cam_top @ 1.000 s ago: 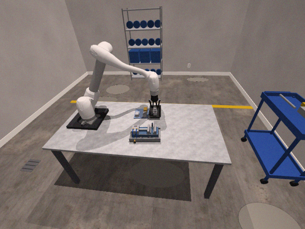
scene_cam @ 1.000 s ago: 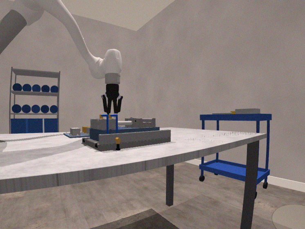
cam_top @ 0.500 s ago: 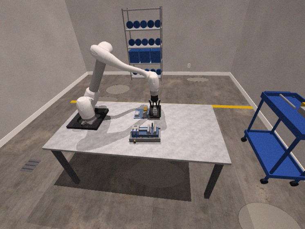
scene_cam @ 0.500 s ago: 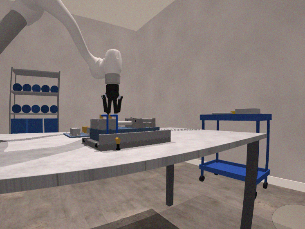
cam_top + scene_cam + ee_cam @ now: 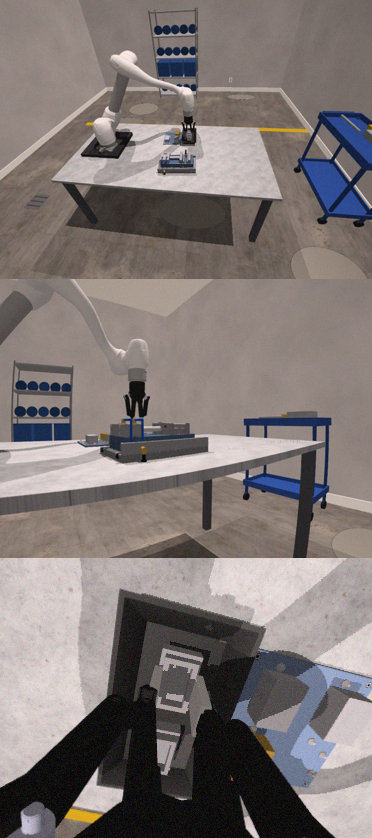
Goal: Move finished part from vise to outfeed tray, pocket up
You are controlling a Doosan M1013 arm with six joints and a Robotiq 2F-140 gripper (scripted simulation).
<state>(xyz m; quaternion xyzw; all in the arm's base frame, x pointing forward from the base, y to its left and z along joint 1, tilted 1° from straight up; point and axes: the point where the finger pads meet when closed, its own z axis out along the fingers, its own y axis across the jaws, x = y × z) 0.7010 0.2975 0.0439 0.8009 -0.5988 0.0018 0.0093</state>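
My gripper is now 120 mm past the grey block, 60 mm above it and 30 mm to the left of it. Also, from my hand: blue fixture plate: 170 mm behind, 80 mm below; then yellow block: 140 mm behind, 60 mm to the left, 60 mm below.
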